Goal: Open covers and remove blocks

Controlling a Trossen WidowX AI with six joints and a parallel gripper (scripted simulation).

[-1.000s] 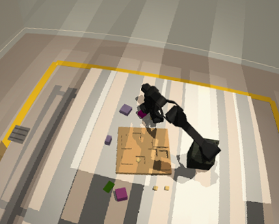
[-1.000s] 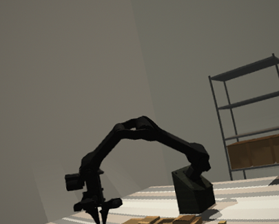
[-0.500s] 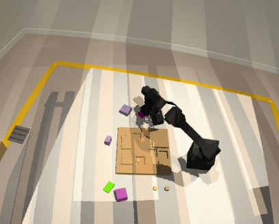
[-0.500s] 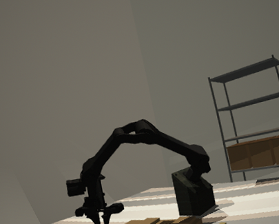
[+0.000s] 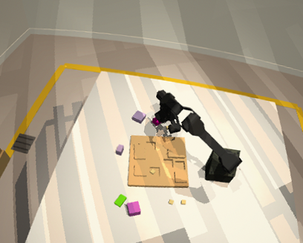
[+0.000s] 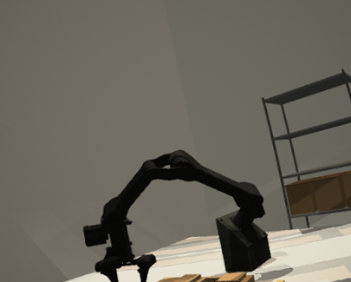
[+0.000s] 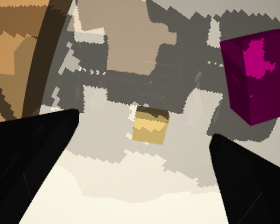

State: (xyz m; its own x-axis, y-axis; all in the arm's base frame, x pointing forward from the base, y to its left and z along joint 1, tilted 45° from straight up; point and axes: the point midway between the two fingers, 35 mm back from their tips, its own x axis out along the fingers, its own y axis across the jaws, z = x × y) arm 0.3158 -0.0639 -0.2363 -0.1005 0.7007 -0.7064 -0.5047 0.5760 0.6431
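My gripper tip is 25 cm to the right of the tan puzzle board and 1 cm below it. From my gripper tip the other things lie so: green block: 49 cm to the left, 13 cm ahead; then magenta block: 7 cm ahead, 3 cm to the right.
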